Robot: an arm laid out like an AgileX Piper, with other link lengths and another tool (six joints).
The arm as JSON. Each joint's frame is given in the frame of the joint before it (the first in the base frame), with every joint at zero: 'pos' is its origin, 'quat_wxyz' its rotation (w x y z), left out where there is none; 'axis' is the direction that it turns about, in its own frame. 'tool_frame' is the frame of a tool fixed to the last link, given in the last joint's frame.
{
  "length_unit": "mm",
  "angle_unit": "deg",
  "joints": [
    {
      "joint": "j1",
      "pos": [
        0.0,
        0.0,
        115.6
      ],
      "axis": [
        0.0,
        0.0,
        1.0
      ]
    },
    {
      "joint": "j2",
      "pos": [
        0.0,
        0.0,
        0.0
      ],
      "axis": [
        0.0,
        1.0,
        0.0
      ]
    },
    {
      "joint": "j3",
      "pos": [
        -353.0,
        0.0,
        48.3
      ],
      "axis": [
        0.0,
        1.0,
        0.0
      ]
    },
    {
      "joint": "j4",
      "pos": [
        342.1,
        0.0,
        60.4
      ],
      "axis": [
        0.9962,
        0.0,
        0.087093
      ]
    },
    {
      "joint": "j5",
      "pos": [
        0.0,
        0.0,
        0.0
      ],
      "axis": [
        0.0,
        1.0,
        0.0
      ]
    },
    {
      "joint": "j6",
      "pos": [
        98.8,
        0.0,
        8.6
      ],
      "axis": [
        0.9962,
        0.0,
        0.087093
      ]
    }
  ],
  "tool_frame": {
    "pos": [
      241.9,
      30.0,
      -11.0
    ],
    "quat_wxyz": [
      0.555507,
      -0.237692,
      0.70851,
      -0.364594
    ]
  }
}
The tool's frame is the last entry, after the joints.
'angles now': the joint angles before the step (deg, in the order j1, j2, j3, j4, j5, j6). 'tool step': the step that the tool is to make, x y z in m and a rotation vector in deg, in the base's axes. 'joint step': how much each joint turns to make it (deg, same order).
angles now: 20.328, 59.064, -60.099, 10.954, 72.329, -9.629
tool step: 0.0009, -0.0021, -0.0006, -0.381, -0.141, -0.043
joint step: 0.008, 0.009, -0.007, -0.412, -0.003, 0.008
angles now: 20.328, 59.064, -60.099, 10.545, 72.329, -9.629
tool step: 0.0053, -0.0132, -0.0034, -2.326, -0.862, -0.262
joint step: -0.008, 0.003, 0.003, -2.491, -0.005, -0.009
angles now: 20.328, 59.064, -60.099, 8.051, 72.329, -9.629
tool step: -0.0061, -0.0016, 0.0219, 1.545, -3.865, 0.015
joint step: 0.002, -4.158, 0.002, 0.106, -0.005, 0.002
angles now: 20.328, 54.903, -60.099, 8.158, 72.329, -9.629
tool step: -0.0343, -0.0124, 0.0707, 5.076, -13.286, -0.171
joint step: 0.034, -14.693, -0.010, -0.023, 0.443, 0.317
